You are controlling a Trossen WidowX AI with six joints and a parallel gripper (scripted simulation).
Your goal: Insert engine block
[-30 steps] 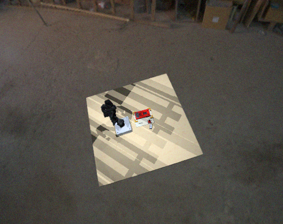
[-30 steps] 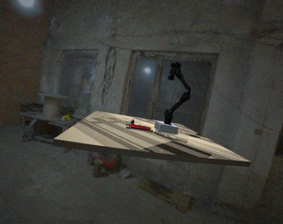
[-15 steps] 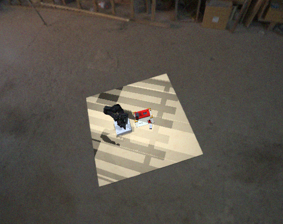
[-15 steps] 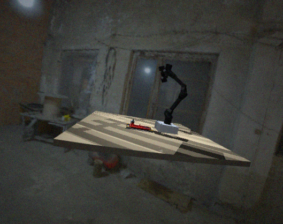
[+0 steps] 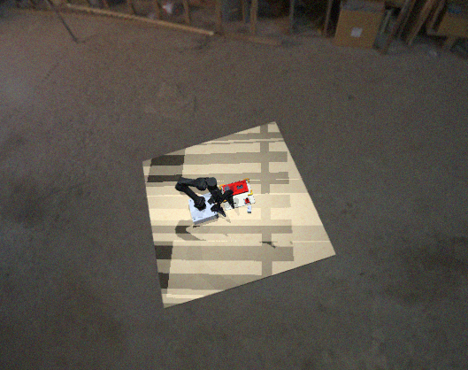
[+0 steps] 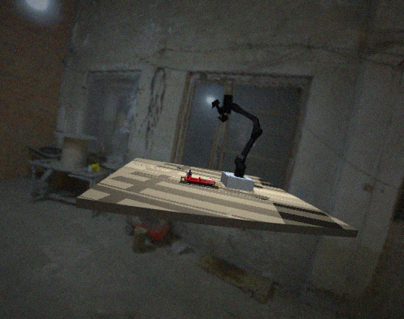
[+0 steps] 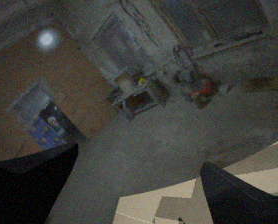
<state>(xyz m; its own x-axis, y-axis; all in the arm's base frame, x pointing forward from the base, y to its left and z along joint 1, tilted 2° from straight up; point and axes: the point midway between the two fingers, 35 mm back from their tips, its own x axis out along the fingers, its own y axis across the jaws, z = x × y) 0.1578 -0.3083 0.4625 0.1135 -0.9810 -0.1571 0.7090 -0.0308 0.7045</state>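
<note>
My gripper tip is 52 cm above the engine block, 18 cm short of it and 15 cm to the right of it.
</note>
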